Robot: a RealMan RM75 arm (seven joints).
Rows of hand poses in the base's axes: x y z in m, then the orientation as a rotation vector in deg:
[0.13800 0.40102 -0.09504 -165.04 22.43 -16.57]
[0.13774 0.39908 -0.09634 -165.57 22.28 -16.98]
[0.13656 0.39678 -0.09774 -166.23 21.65 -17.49]
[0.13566 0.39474 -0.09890 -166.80 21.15 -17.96]
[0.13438 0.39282 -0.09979 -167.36 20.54 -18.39]
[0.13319 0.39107 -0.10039 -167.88 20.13 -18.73]
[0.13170 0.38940 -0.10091 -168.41 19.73 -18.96]
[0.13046 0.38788 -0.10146 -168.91 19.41 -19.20]
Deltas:
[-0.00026 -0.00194 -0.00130 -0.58 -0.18 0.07]
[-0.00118 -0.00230 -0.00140 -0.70 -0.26 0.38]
[-0.00090 -0.00204 -0.00116 -0.62 -0.24 0.30]
[-0.00128 -0.00192 -0.00089 -0.60 -0.22 0.37]
[-0.00119 -0.00175 -0.00060 -0.55 -0.15 0.24]
[-0.00149 -0.00167 -0.00052 -0.54 -0.08 0.24]
[-0.00124 -0.00152 -0.00055 -0.52 -0.09 0.18]

